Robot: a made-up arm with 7 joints. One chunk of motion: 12 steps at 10 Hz.
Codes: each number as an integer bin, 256 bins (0 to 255) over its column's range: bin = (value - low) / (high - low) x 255, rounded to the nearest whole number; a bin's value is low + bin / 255 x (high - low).
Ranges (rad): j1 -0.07..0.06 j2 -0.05..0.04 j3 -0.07..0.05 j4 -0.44..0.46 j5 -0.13..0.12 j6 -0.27..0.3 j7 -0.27..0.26
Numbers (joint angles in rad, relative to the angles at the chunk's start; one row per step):
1: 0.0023 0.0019 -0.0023 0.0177 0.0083 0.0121 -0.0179
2: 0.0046 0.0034 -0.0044 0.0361 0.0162 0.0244 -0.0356
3: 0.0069 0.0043 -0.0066 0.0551 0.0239 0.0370 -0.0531
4: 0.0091 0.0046 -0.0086 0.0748 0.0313 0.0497 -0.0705
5: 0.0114 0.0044 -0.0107 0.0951 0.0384 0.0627 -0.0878
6: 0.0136 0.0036 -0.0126 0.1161 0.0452 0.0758 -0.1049
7: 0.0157 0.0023 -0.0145 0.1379 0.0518 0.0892 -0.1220
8: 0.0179 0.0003 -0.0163 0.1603 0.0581 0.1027 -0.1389
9: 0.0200 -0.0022 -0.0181 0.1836 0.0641 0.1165 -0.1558
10: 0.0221 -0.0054 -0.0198 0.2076 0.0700 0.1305 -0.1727
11: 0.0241 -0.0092 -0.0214 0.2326 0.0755 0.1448 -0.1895
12: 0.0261 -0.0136 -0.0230 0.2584 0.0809 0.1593 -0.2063
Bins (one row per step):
1: 142 147 144 130 141 126 121
2: 146 151 139 135 149 132 113
3: 151 154 135 140 157 137 104
4: 155 155 130 146 165 143 96
5: 160 154 126 152 172 149 88
6: 164 152 122 158 179 155 79
7: 168 148 118 164 185 161 71
8: 172 143 114 170 192 167 63
9: 177 135 110 177 198 173 55
10: 181 126 107 183 204 179 47
11: 185 116 103 191 210 186 39
12: 189 103 100 198 215 192 31

